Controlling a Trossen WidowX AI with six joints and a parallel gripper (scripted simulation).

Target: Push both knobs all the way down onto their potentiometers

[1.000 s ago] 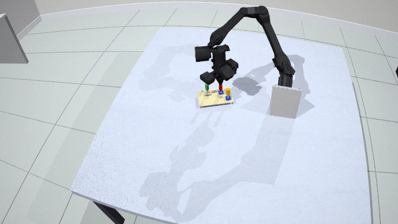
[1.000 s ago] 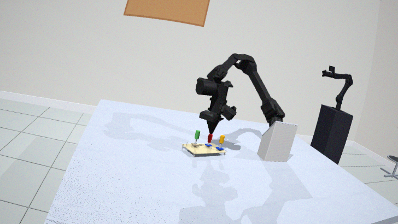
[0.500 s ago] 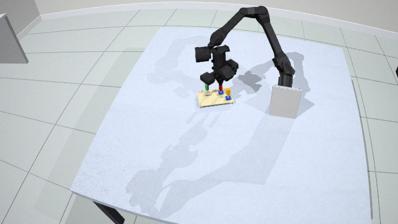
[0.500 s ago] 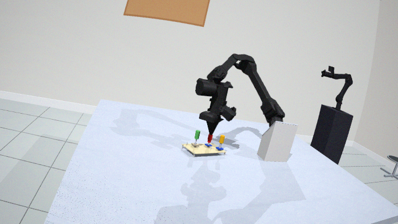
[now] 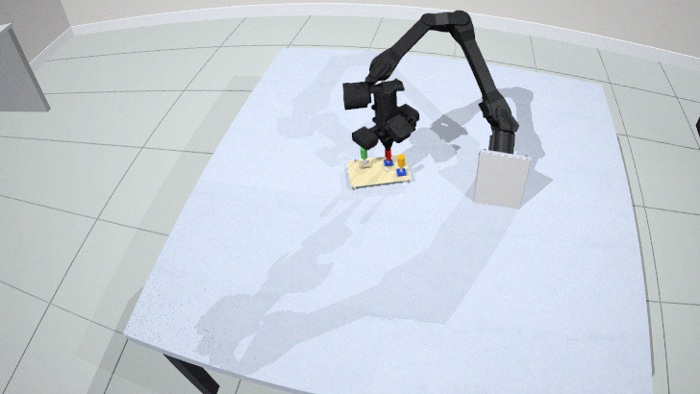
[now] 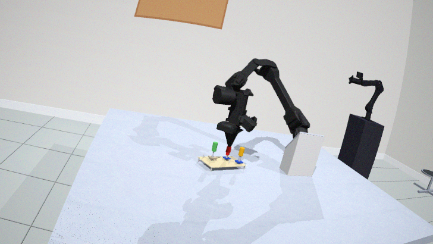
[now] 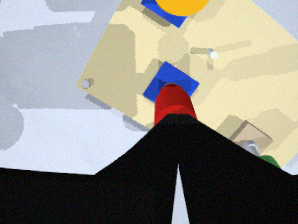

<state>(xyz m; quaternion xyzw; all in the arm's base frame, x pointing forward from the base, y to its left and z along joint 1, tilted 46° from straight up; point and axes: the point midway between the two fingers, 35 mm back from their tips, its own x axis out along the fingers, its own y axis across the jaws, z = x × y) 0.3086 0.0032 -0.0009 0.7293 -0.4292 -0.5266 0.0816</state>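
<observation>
My gripper tip is 20 mm above the red knob. Round my gripper tip: green knob (60 mm ahead, 20 mm to the left).
</observation>
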